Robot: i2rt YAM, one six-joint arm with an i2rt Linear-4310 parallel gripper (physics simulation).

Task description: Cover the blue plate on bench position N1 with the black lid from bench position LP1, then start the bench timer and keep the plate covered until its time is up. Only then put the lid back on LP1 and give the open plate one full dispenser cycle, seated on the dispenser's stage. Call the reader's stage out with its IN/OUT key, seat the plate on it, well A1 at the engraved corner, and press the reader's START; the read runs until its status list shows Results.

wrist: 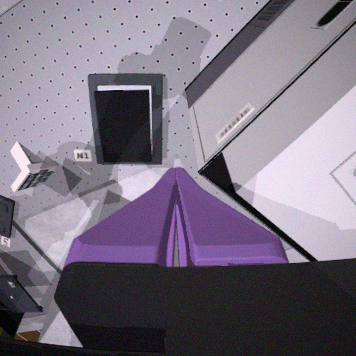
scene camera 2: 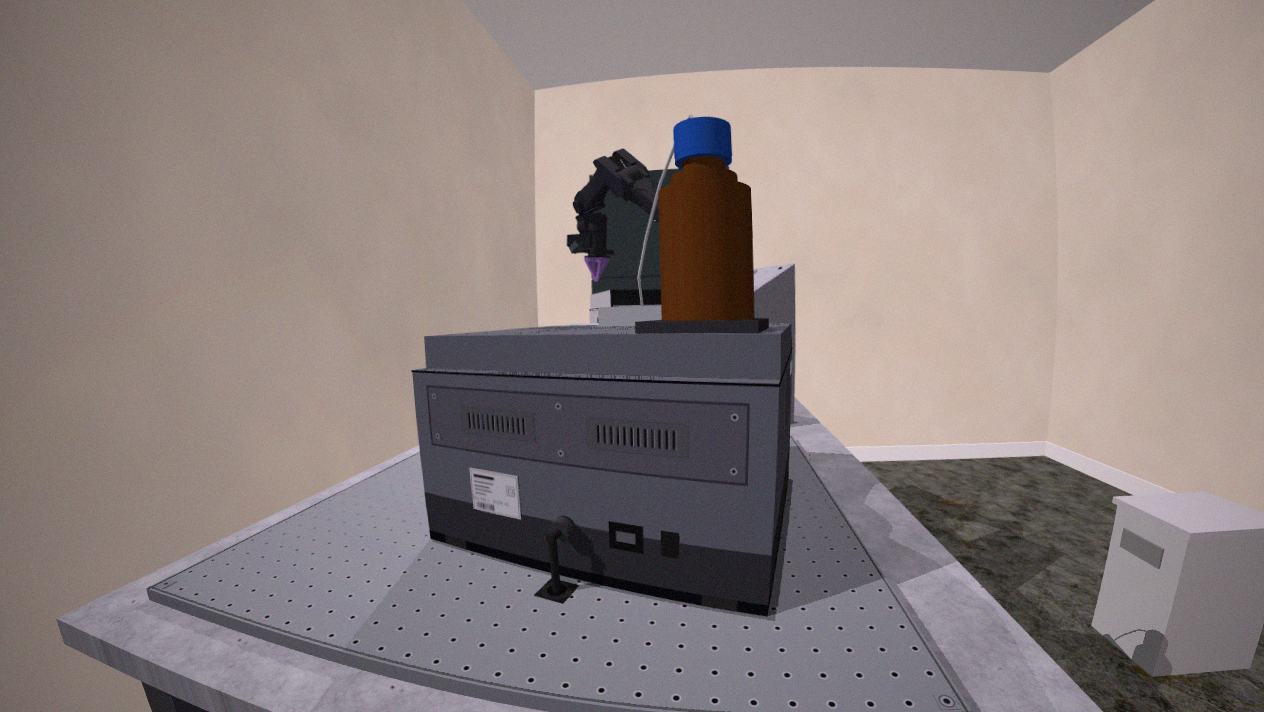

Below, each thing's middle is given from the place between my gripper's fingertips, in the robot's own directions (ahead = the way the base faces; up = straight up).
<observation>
My gripper is now 50 mm past the black lid (wrist: pixel 123 115), 120 mm to the right of it and 320 mm above it. From my hand the other things lie so: N1 holder (wrist: pixel 111 78) (50 mm behind, 120 mm to the left, 340 mm below); blue cap (scene camera 2: pixel 694 132) (240 mm behind, 960 mm to the left, 60 mm above).
</observation>
